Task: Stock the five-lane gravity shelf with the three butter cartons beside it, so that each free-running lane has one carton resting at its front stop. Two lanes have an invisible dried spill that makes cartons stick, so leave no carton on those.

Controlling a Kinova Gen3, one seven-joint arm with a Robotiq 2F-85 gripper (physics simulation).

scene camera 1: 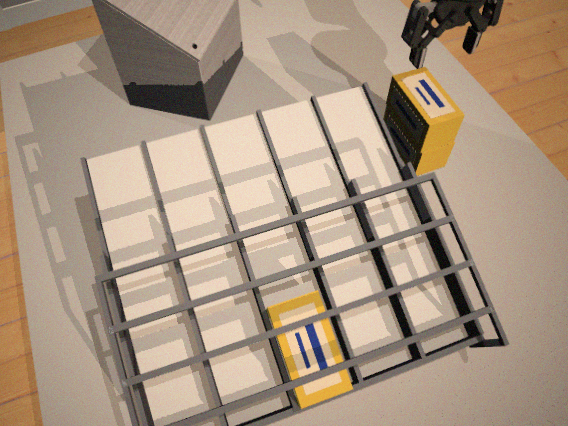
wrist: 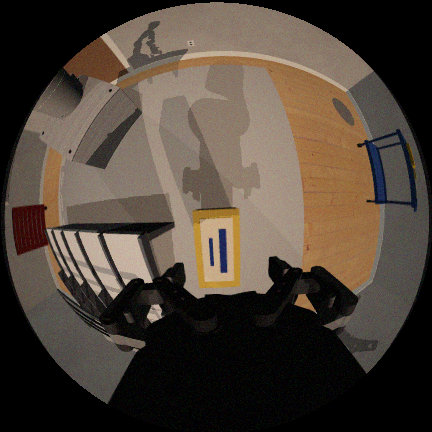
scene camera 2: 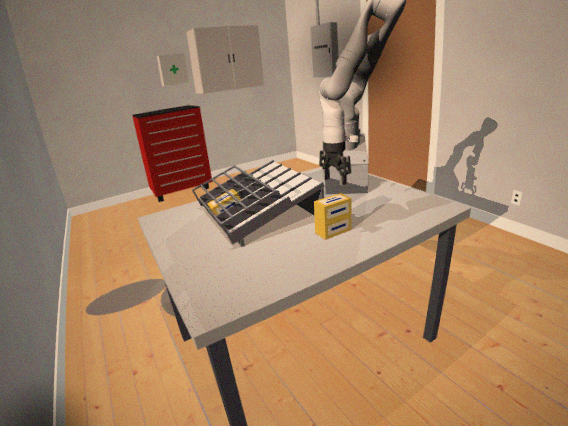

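Seen in the pictures: gripper, fingertip midpoint: (scene camera 1: pixel 442 57) (wrist: pixel 226 269) (scene camera 2: pixel 334 182); arm's base, link origin: (wrist: pixel 68 102) (scene camera 2: pixel 348 143).
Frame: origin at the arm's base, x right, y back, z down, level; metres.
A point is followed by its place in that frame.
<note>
The five-lane shelf (scene camera 1: pixel 195 248) (scene camera 2: pixel 265 217) (wrist: pixel 125 255) slopes down to its front, with bars over its lower part. One yellow butter carton (scene camera 1: pixel 317 345) @[x -0.110, y -0.654, z 0.103 m] (scene camera 2: pixel 220 202) @[x -0.132, y -0.669, z 0.107 m] lies in the middle lane at the front end, under the bars. Beside the shelf's raised end, an upper carton (scene camera 1: pixel 432 95) @[x -0.395, y -0.311, z 0.089 m] (scene camera 2: pixel 333 205) @[x -0.423, y -0.324, z 0.095 m] (wrist: pixel 217 250) @[x -0.388, y -0.305, z 0.089 m] is stacked on a lower carton (scene camera 1: pixel 435 157) @[x -0.400, y -0.368, z 0.178 m] (scene camera 2: pixel 337 229) @[x -0.421, y -0.309, z 0.194 m]. My gripper (scene camera 1: pixel 445 50) @[x -0.397, y -0.302, z 0.021 m] (scene camera 2: pixel 335 180) @[x -0.397, y -0.302, z 0.021 m] (wrist: pixel 226 269) @[x -0.397, y -0.302, z 0.021 m] is open and empty, pointing down above the stack. The upper carton hides the lower one in the wrist view.
The shelf and stack stand on a grey table (scene camera 1: pixel 500 250) @[x -0.449, y -0.543, z 0.217 m] (scene camera 2: pixel 280 270) @[x -0.533, y -0.577, z 0.217 m]. A grey block with a dark base (scene camera 1: pixel 165 65) @[x 0.018, y -0.125, z 0.097 m] (scene camera 2: pixel 355 172) @[x -0.109, y -0.031, z 0.112 m] stands behind the shelf. A red drawer cabinet (scene camera 2: pixel 175 150) is beyond the table. A blue frame (wrist: pixel 378 170) shows at the right of the wrist view.
</note>
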